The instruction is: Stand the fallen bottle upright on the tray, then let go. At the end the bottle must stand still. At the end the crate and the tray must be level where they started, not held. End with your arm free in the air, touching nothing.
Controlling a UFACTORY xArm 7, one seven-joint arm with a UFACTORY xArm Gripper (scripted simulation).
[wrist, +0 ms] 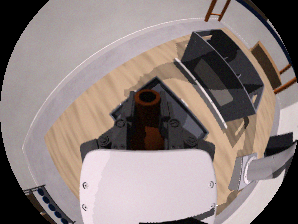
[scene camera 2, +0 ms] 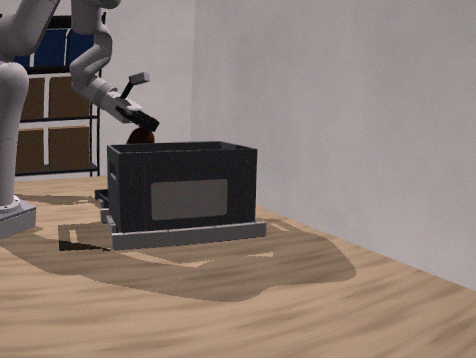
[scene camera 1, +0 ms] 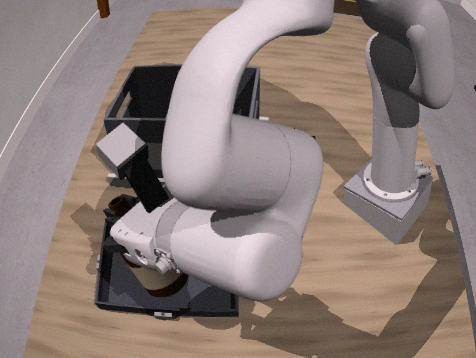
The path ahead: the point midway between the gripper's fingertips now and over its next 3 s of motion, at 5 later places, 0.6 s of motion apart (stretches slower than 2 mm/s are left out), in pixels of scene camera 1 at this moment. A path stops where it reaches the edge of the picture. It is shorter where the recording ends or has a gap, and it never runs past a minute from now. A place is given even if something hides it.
My gripper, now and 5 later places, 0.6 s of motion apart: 117, 210; 117, 209; 117, 208; 118, 200; 119, 195; 120, 197
